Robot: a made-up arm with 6 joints. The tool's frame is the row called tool.
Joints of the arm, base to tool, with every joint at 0 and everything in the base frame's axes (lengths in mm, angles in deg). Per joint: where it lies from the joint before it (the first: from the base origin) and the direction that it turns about. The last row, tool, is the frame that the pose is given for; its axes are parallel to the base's.
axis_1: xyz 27 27 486 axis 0 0 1
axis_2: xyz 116 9 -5 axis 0 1 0
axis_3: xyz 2 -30 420 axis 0 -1 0
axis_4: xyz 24 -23 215 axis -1 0 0
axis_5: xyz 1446 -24 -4 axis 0 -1 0
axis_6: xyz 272 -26 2 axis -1 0 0
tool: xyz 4 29 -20
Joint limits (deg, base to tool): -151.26..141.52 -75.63..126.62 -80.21..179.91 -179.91..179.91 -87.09..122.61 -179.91..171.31
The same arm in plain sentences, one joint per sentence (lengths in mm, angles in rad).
The arm has six revolute joints in a row. What follows holds with every joint at zero, and every direction is one of the base frame's. The first joint is mounted 27 mm along +x and 27 mm along +y and 486 mm along +z from the base frame's origin and rotates about +z, from -2.64 to 2.47 rad. The second joint is mounted 116 mm along +x and 9 mm along +y and 5 mm along -z from the first joint and rotates about +y, from -1.32 to 2.2099 rad. The third joint is mounted 2 mm along +x and 30 mm along -y and 420 mm along +z from the second joint and rotates about -y, from -1.3999 to 3.14 rad. The fourth joint is mounted 24 mm along +x and 23 mm along -y and 215 mm along +z from the third joint and rotates about -x, from -3.14 to 3.14 rad. The fifth joint is mounted 1446 mm along +x and 24 mm along -y and 4 mm along -z from the fourth joint and rotates about -y, from -1.52 to 2.1399 rad. The sixth joint is mounted 272 mm along +x and 26 mm along -y and 2 mm along +z from the fifth joint and rotates about -x, from -3.14 to 2.9899 rad. The tool frame, which is the frame that the pose is given for, is mounted 4 mm along +x and 29 mm along +y and 20 mm along -z from the sixth joint; its axes are parallel to the base frame's.
